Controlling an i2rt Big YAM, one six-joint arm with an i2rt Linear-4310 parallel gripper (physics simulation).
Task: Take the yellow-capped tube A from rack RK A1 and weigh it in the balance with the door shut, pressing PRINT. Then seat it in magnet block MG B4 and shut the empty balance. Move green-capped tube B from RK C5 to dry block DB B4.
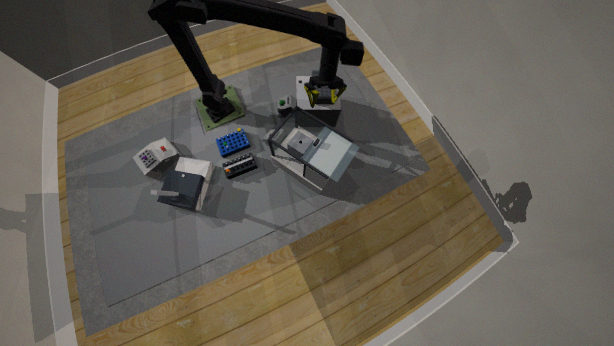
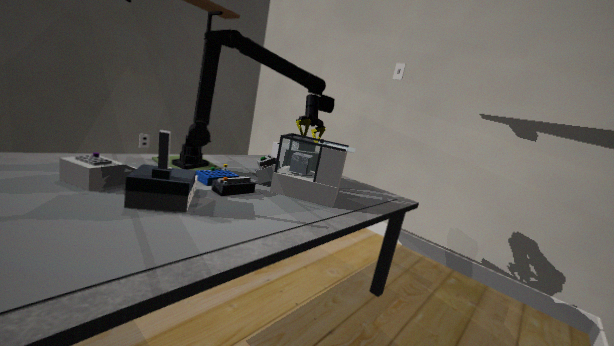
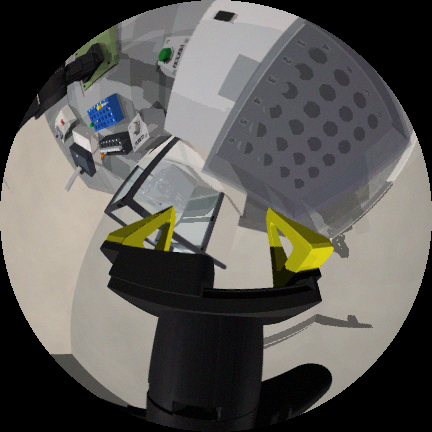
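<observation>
A blue rack [image 1: 235, 151] [image 2: 216, 178] [image 3: 114, 100] holds the yellow-capped tube [image 1: 239, 130] [image 2: 225, 165] [image 3: 99, 106] and the green-capped tube [image 1: 225, 143] [image 2: 213, 169] [image 3: 92, 125]. A black magnet block [image 1: 240, 165] [image 2: 233, 186] [image 3: 114, 143] with an orange-capped item stands beside it. The balance [image 1: 290, 165] [image 2: 302, 189] has glass walls; a pale pane [image 1: 336, 152] lies over its housing and sticks out at the right. The grey dry block [image 3: 225, 155] with rows of holes sits on a white unit. My gripper [image 1: 324, 101] [image 2: 311, 135] [image 3: 219, 211] is open and empty, high near the dry block and the balance.
A box with a green button [image 1: 283, 102] [image 3: 167, 56] stands beside the white unit [image 1: 304, 100] [image 3: 195, 90]. A labelled box [image 3: 139, 132] stands between balance and rack. At the left are a dark-topped device [image 1: 182, 190] [image 2: 160, 187] with a raised lever and a white keypad box [image 1: 165, 150] [image 2: 82, 172].
</observation>
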